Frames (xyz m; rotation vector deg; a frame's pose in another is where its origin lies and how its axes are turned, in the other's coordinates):
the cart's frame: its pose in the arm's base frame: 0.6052 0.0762 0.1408 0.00 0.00 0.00
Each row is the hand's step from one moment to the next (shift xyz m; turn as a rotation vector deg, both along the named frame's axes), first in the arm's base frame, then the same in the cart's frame.
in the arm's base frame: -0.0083 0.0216 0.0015 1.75 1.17 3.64
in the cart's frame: -0.0083 0.0216 0.0015 1.75 1.17 3.64
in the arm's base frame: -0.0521 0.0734 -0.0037 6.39 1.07 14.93
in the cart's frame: -0.0521 0.0734 -0.0037 6.39 1.07 14.93
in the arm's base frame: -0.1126 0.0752 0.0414 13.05 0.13 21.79
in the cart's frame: -0.1126 0.0752 0.0414 13.05 0.13 21.79
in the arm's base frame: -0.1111 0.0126 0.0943 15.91 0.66 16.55
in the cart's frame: -0.1111 0.0126 0.0943 15.91 0.66 16.55
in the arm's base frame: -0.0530 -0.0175 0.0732 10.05 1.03 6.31
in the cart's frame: -0.0530 -0.0175 0.0732 10.05 1.03 6.31
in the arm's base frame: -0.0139 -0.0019 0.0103 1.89 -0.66 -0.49
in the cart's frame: -0.0139 -0.0019 0.0103 1.89 -0.66 -0.49
